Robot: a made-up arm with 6 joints.
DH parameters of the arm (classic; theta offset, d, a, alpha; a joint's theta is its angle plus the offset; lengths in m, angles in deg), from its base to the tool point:
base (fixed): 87.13 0 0.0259 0
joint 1: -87.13 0.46 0.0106 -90
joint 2: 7.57 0 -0.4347 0
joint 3: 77.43 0.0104 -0.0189 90
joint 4: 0 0.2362 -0.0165 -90
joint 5: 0 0.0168 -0.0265 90
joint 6: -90 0.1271 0.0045 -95
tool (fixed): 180 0.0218 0 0
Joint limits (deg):
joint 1: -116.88..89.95
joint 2: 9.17..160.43
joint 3: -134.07..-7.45
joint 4: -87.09..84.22
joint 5: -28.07..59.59
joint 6: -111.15..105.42
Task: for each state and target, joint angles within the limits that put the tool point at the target. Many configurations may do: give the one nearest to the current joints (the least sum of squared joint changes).
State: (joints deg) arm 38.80 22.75 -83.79 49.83 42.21 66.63
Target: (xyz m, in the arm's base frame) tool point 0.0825 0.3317 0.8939
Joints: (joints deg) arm 60.67 77.14 -71.41 48.73 44.04 67.12
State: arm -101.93 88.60 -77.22 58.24 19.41 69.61
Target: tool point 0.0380 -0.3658 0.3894
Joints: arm -91.75 131.67 -39.19 54.27 24.16 68.28
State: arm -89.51 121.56 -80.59 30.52 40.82 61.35
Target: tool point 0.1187 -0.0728 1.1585
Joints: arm -66.49 71.39 -118.31 39.25 37.51 64.33
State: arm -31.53 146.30 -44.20 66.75 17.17 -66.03
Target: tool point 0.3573 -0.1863 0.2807
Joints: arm -31.58 147.46 -51.53 66.65 15.99 -66.18
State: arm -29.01 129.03 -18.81 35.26 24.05 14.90
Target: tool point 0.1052 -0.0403 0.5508
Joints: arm -54.82 93.68 -7.45 20.57 40.33 9.38
